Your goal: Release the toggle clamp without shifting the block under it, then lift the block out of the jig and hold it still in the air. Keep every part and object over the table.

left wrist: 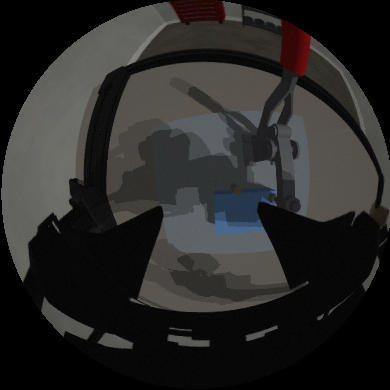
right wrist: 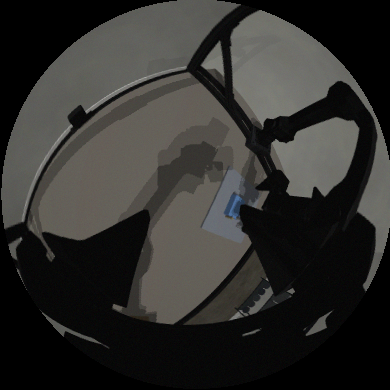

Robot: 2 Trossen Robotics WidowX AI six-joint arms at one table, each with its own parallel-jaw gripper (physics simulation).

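Places are measured from the left arm's base along level axes (x ahead, y left, z up), in centimetres.
Where they show: left gripper, fingertip midpoint: [left wrist: 210,208] [right wrist: 249,200]; right gripper, fingertip midpoint: [right wrist: 194,212]; left arm's base, origin of the base link: [left wrist: 84,215] [right wrist: 261,138].
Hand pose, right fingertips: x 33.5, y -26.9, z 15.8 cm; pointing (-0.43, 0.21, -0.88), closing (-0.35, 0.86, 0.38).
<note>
Things, the pixels of their centre, and the offset from my right fingertips. "spot": a spot on its surface instead. Level surfaces: height alone.
- blue block, body centre: [left wrist: 243,209] [right wrist: 234,206] dx -3.8, dy +22.3, dz -18.5 cm
- pale grey jig plate, body centre: [left wrist: 235,186] [right wrist: 232,207] dx -4.0, dy +24.7, dz -21.6 cm
- small brown pin, body centre: [left wrist: 234,187] dx -4.4, dy +25.2, dz -18.0 cm
- toggle clamp, surface spot: [left wrist: 285,170] spot: dx -0.4, dy +26.4, dz -14.1 cm
- brown table top, its level: dz -20.4 cm
The blue block [left wrist: 245,212] [right wrist: 233,206] sits on the pale grey jig plate [left wrist: 182,242] [right wrist: 220,222]. A small brown pin [left wrist: 236,189] stands at its far edge. The toggle clamp [left wrist: 285,170] has its red handle [left wrist: 295,50] rising upward in the left wrist view; its metal arm ends near the block's right side, and whether it touches the block cannot be told. My left gripper [left wrist: 210,208] is open and empty above the plate, its right fingertip overlapping the block in view. My right gripper [right wrist: 194,212] is open and empty, high and away from the jig.
The brown table top [left wrist: 330,165] [right wrist: 100,175] has a dark frame rail [left wrist: 205,56] along its edge. The left arm [right wrist: 315,112] reaches in at the right of the right wrist view. A red slatted object [left wrist: 200,11] stands beyond the table.
</note>
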